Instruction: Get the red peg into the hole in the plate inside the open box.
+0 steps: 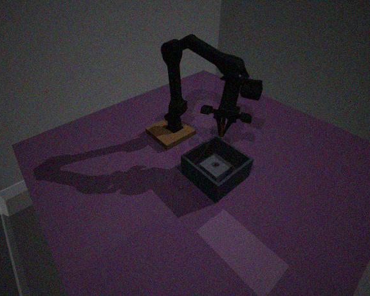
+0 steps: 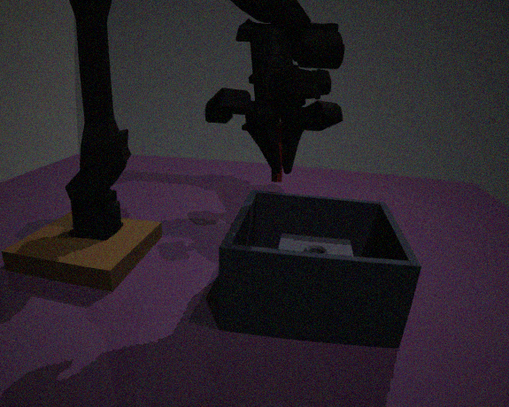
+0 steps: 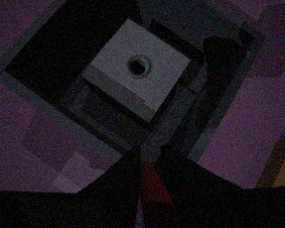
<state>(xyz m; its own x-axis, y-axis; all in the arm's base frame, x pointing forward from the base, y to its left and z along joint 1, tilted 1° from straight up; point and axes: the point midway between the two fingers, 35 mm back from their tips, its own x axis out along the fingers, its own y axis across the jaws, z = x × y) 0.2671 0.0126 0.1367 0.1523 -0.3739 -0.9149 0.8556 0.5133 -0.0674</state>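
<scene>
Now: the light plate 50 mm ahead of my gripper tip, 70 mm to the right of it and 90 mm below it. Also, from my gripper tip: red peg (10 mm behind, 20 mm to the left, 20 mm above); grey box (50 mm ahead, 70 mm to the right, 100 mm below).
</scene>
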